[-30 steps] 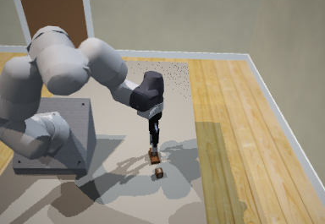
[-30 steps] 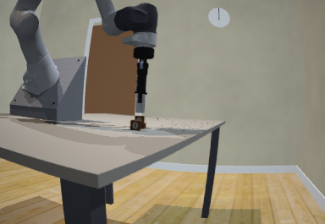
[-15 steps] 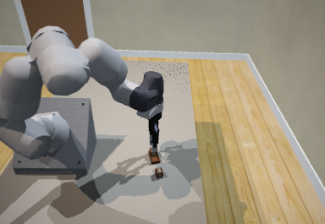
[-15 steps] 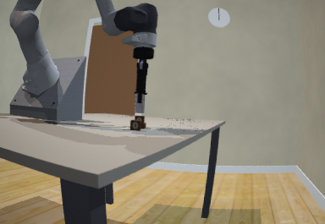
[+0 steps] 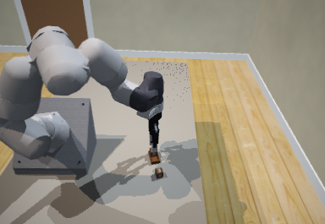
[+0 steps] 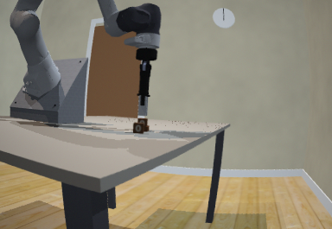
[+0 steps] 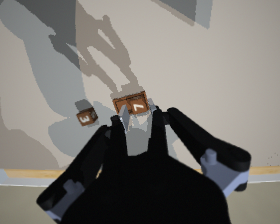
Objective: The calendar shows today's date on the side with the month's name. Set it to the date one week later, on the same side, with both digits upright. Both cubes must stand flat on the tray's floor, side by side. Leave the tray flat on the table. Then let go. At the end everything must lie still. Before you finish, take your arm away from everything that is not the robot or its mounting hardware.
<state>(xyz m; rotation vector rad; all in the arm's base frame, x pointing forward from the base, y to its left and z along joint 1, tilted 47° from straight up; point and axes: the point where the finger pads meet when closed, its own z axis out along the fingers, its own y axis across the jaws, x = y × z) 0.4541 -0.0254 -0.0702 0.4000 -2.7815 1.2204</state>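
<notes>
Right now the brown tray is 20 mm to the right of my hand and 70 mm below it.
</notes>
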